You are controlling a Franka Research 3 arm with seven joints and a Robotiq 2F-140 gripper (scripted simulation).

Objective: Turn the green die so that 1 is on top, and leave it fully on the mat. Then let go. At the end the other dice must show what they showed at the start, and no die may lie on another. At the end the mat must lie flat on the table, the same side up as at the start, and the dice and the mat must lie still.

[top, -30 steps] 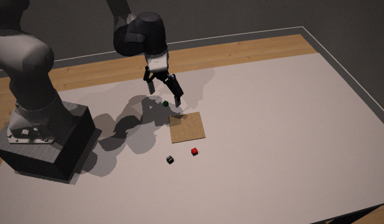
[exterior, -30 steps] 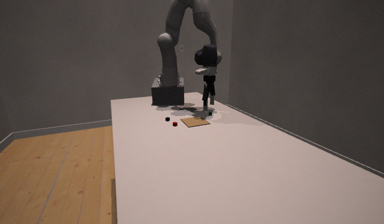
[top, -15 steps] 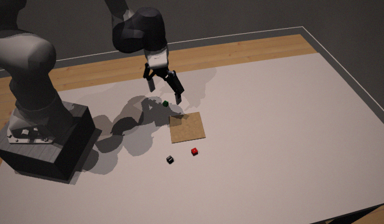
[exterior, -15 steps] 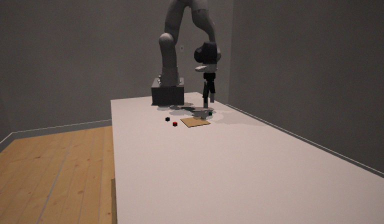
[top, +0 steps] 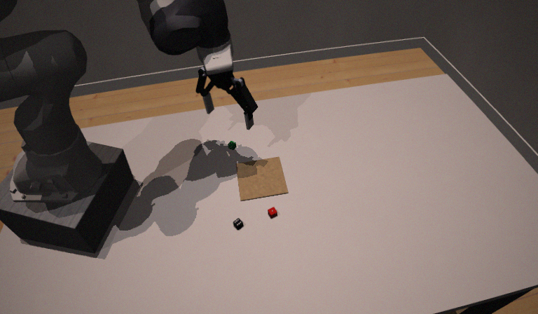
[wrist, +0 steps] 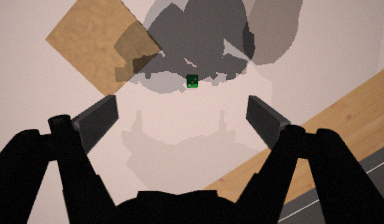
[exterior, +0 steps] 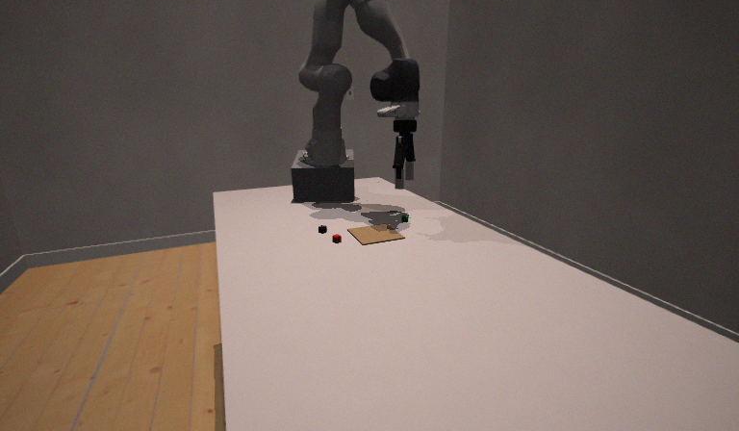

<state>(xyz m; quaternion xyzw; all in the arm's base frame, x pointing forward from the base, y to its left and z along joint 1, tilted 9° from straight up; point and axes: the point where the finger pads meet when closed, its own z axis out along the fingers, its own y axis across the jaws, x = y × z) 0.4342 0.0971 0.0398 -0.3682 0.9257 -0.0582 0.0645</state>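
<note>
Now: the green die 10 mm behind my hand, 10 mm to the left of it and 140 mm below it. The rest, counted from my hand: tan mat (50 mm ahead, 140 mm to the right, 140 mm below); black die (50 mm behind, 280 mm to the right, 140 mm below); red die (50 mm ahead, 270 mm to the right, 140 mm below).
</note>
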